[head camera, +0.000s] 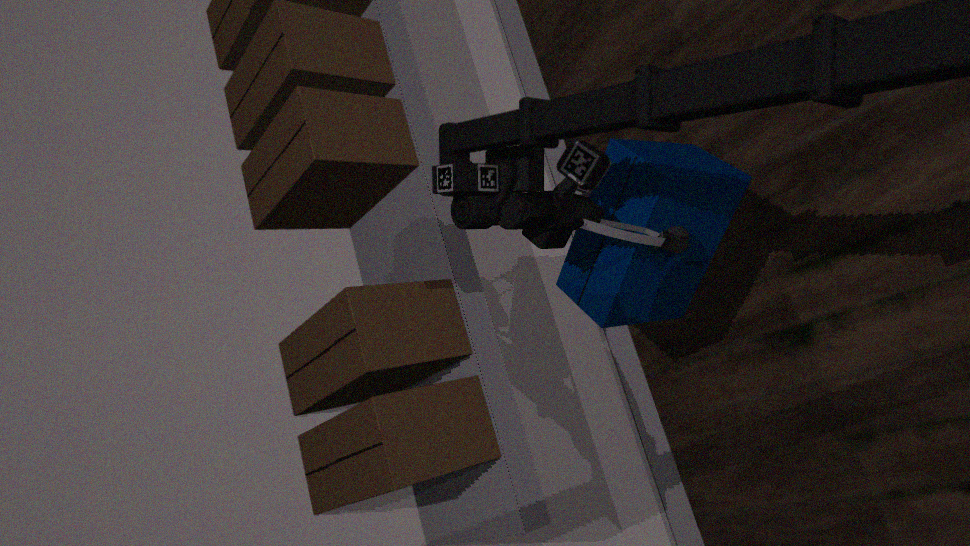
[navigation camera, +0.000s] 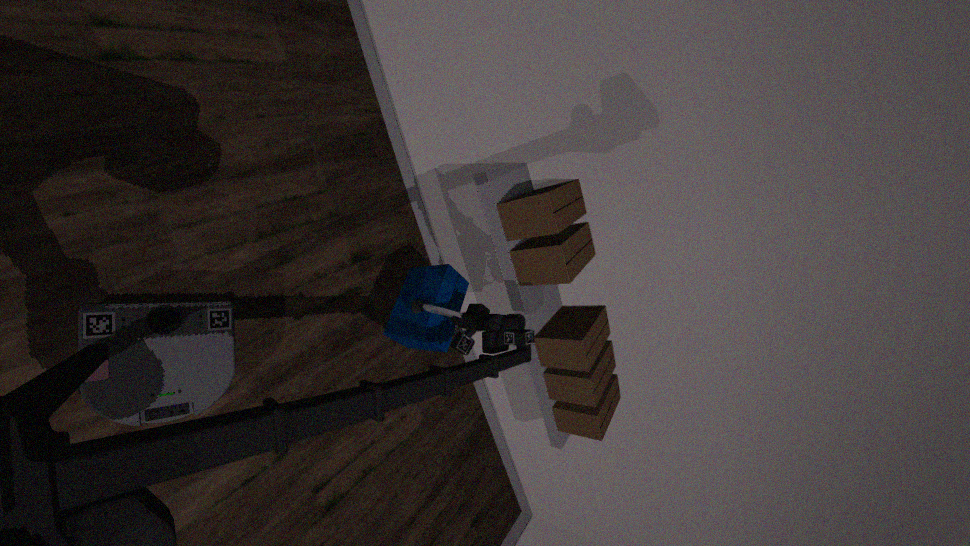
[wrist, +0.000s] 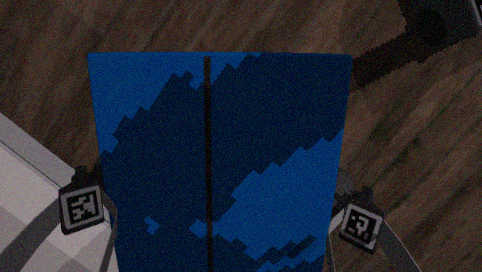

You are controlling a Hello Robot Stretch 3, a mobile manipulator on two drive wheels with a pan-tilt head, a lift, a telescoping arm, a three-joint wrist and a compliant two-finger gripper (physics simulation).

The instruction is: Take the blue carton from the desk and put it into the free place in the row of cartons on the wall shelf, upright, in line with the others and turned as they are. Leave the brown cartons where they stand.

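Frame: origin at the robot's base, x ahead, y left, z up, level; centimetres.
Seen in the pictures: robot's base at its link origin: (navigation camera: 164, 318).
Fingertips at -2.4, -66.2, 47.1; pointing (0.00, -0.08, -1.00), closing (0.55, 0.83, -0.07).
Offsets run from my fingertips to a thing's top centre, as dx, dy, dz. Level surfaces: height alone.
My gripper (head camera: 644, 225) (navigation camera: 434, 310) (wrist: 225, 179) is shut on the blue carton {+3.5, -1.3, +6.5} (head camera: 685, 196) (navigation camera: 434, 288) (wrist: 280, 110), with its fingers on two opposite sides. The carton is held off the shelf, out from the wall, and looks upright. In the wrist view its slit top faces the camera, and its sides look turned at an angle to the wall's edge. Brown cartons stand in a row on the wall shelf {dz +19.9} (head camera: 400, 254) (navigation camera: 539, 296): a group of three, with the end one {-8.8, -41.6, +37.9} (head camera: 359, 128) (navigation camera: 573, 335), then a gap, then two more, the nearer {+20.3, -29.2, +37.9} (head camera: 410, 322) (navigation camera: 543, 261). The desk cannot be made out.
My dark telescoping arm (head camera: 733, 84) (navigation camera: 325, 404) reaches in beside the three-carton group. The wrist is close to the end carton of that group in the head view. The pale wall (head camera: 135, 271) (navigation camera: 780, 271) rises behind the shelf. My base (navigation camera: 196, 366) stands on the wooden floor {dz -47.1} (navigation camera: 271, 223).
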